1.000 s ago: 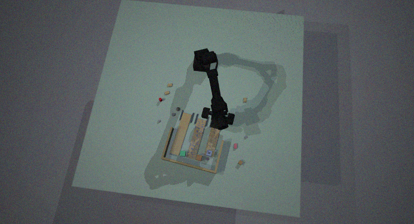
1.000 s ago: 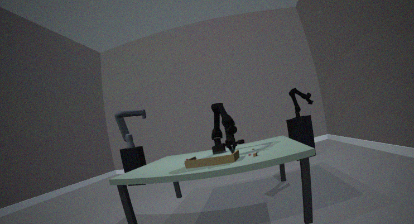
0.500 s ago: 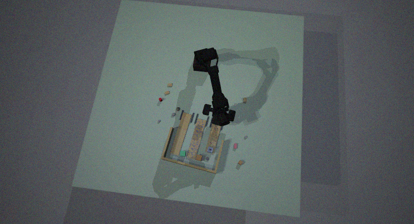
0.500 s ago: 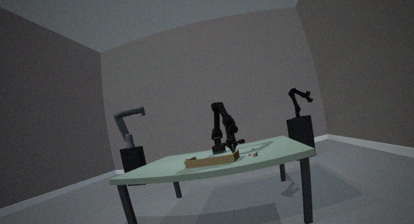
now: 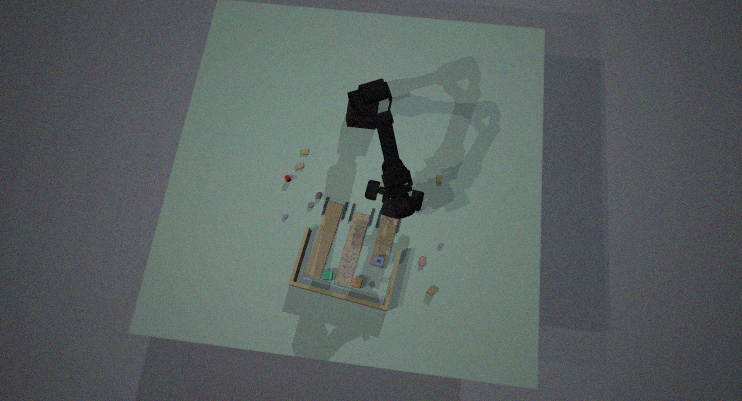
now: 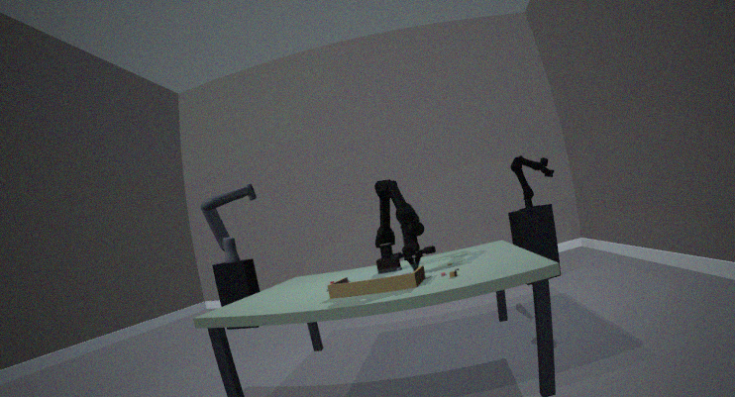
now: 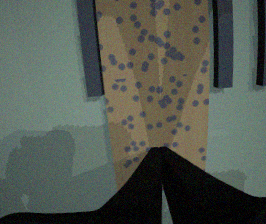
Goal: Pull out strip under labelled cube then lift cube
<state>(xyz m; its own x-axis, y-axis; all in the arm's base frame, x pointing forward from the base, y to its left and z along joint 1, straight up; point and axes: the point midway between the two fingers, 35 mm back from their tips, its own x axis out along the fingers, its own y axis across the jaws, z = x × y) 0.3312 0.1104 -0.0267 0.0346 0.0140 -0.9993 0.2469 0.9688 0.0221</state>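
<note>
My gripper tip is 10 cm short of the spotted strip and 3 cm to the left of it. Also, from my gripper tip: labelled cube: 20 cm ahead, 5 cm to the right, 1 cm above; then pink block: 20 cm ahead, 9 cm to the left.
</note>
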